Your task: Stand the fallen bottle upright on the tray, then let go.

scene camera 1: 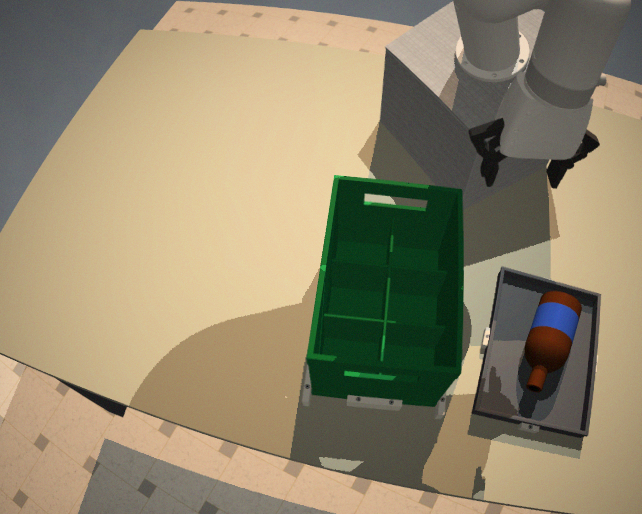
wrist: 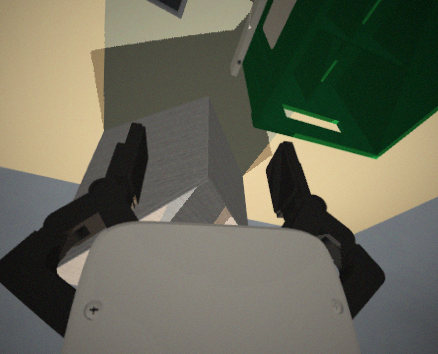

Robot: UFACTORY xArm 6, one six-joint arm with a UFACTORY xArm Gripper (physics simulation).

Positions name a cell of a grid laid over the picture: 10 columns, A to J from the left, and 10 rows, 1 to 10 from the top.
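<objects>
Scene camera 1 shows my gripper (I4) and a brown bottle (I7). My gripper is also visible in the wrist view (E5); the bottle is out of frame in the wrist view.
</objects>
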